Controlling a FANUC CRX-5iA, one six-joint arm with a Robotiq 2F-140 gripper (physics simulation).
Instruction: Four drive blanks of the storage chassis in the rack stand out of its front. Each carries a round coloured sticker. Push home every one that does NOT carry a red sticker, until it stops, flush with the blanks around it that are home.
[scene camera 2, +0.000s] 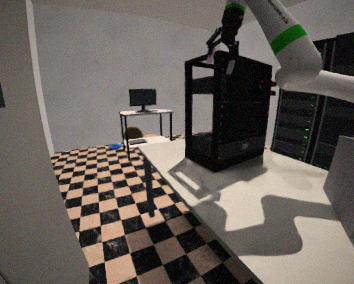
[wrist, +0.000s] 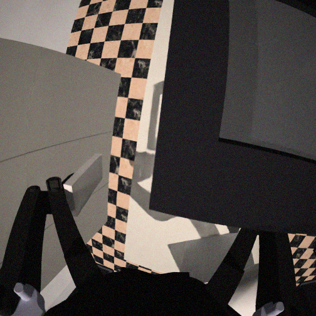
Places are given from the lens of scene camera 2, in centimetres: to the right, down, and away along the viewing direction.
gripper (scene camera 2: 219, 69): 19, -33, 66
black rack (scene camera 2: 241, 101): 35, -22, 81
